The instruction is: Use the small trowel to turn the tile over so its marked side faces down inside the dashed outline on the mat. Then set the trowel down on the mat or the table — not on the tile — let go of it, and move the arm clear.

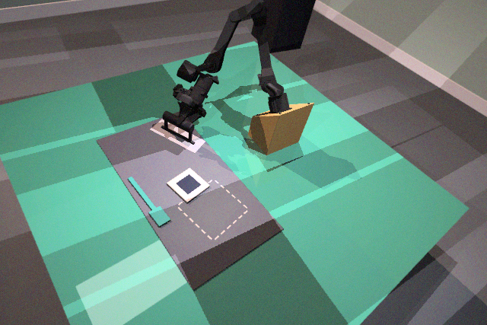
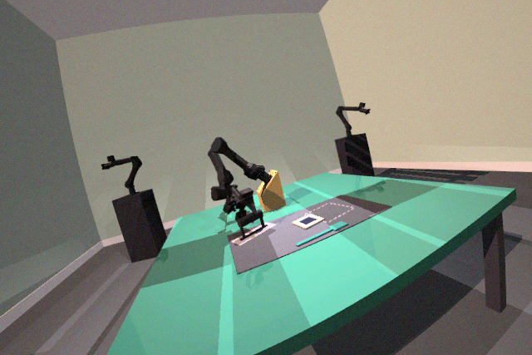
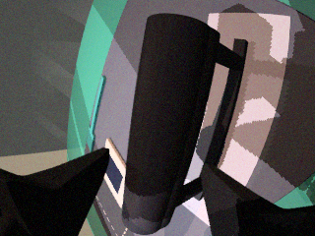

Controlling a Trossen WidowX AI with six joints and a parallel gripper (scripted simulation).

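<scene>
Now: the grey mat 200 mm to the left of my gripper tip, 80 mm below it and 60 mm ahead of it. Also, from my gripper tip: teal trowel: 240 mm to the left, 200 mm ahead, 60 mm below; tile: 220 mm to the left, 60 mm below, 60 mm ahead.
</scene>
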